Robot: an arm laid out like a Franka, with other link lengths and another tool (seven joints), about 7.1 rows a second.
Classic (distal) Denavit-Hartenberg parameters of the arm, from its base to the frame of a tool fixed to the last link. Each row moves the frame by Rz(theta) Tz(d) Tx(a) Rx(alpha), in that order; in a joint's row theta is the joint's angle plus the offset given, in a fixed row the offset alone. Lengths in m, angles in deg.
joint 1: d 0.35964  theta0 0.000  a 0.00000  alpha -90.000
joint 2: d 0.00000  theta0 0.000  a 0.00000  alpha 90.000
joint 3: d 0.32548  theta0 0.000  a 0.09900  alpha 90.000
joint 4: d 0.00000  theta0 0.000  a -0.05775  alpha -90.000
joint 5: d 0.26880  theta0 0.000  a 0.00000  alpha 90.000
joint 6: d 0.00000  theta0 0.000  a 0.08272  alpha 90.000
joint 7: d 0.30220  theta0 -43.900  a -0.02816  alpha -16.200
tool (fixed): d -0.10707  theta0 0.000  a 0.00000  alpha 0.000
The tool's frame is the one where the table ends.
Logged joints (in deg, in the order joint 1, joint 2, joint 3, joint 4, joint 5, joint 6, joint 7), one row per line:
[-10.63, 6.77, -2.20, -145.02, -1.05, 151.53, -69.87]
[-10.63, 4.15, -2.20, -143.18, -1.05, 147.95, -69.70]
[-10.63, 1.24, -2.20, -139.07, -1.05, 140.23, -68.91]
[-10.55, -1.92, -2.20, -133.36, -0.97, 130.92, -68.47]
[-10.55, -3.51, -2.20, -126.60, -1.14, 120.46, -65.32]
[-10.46, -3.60, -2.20, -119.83, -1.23, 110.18, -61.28]
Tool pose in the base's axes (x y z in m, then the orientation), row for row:
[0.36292, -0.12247, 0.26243, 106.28, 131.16, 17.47]
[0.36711, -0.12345, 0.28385, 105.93, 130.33, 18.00]
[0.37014, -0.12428, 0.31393, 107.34, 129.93, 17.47]
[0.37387, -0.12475, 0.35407, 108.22, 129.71, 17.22]
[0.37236, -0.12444, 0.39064, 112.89, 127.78, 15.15]
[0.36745, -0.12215, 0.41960, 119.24, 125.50, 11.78]
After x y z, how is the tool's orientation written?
As a rotation vector, in degrees.
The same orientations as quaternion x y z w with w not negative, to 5 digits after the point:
[0.62370, 0.76971, 0.10252, 0.08962]
[0.62420, 0.76798, 0.10607, 0.09662]
[0.63082, 0.76358, 0.10267, 0.09205]
[0.63481, 0.76087, 0.10101, 0.08888]
[0.65754, 0.74427, 0.08824, 0.07692]
[0.68611, 0.72213, 0.06778, 0.05657]

